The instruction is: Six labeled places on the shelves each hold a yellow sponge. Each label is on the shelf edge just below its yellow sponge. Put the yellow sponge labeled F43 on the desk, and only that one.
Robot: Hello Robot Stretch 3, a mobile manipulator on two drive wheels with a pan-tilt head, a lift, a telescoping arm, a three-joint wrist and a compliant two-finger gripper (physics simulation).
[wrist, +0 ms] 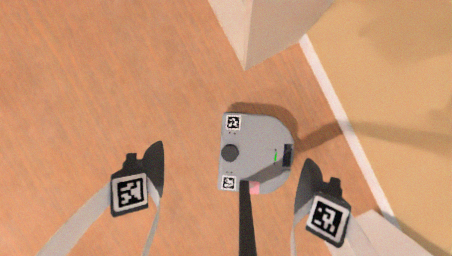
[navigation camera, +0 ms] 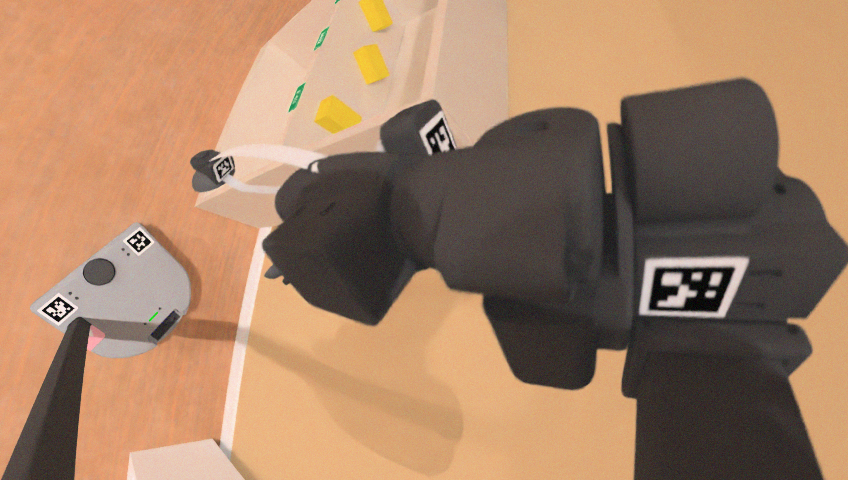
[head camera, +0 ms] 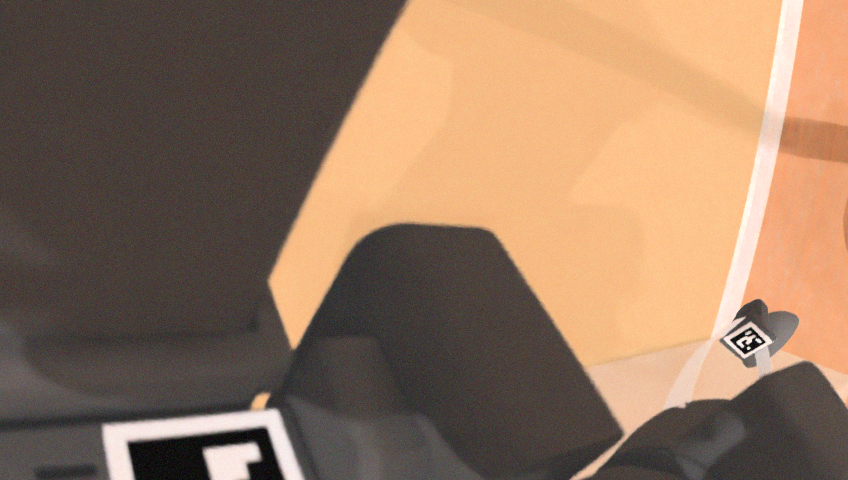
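Note:
In the navigation camera view, three yellow sponges show on the pale shelf unit point(navigation camera: 470, 53): a near one point(navigation camera: 336, 114), a middle one point(navigation camera: 371, 63) and a far one point(navigation camera: 374, 14) at the top edge. Green labels, a near one point(navigation camera: 296, 97) and a middle one point(navigation camera: 321, 38), are on the shelf edge; I cannot read them surely, so F43 is not certain. My gripper point(navigation camera: 242, 221) point(wrist: 231, 168) is open with no object between its fingers. One fingertip point(head camera: 758, 333) shows in the head view; another fingertip point(navigation camera: 211, 170) is beside the shelf's near end. The other finger is mostly hidden by the wrist.
My grey base point(navigation camera: 121, 291) point(wrist: 260, 150) stands on the wood floor, with the dark mast rising from it. A pale block point(navigation camera: 178, 463), which I cannot surely identify as the desk, is at the lower left. The shelf's corner point(wrist: 245, 45) shows above the base. White baseboard point(wrist: 345, 120) borders a tan wall.

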